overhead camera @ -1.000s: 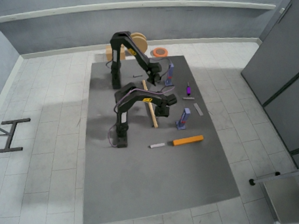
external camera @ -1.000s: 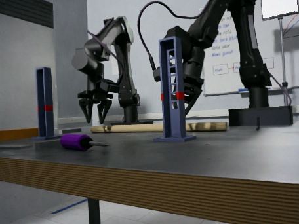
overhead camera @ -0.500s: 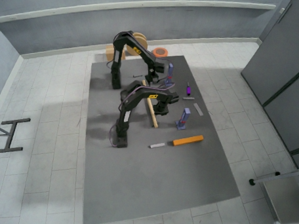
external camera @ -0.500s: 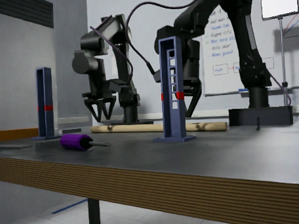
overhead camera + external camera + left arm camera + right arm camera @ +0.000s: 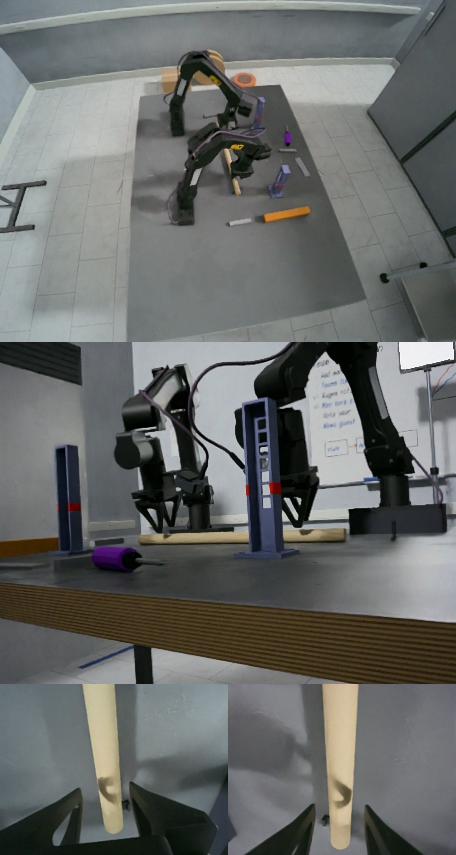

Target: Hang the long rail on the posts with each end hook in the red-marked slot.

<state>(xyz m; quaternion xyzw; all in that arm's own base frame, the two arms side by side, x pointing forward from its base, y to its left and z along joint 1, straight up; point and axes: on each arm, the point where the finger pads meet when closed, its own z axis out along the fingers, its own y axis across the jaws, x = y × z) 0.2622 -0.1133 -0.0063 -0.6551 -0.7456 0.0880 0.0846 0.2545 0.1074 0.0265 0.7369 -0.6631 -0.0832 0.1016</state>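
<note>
Now: the long wooden rail 16 cm to the left of my right hand, 3 cm below it and 3 cm behind it. Round my right hand: orange block (22 cm to the right, 20 cm ahead, 3 cm below); grey strip (37 cm ahead, 4 cm below, 2 cm to the left); black part (47 cm to the left, 8 cm behind, 3 cm below).
</note>
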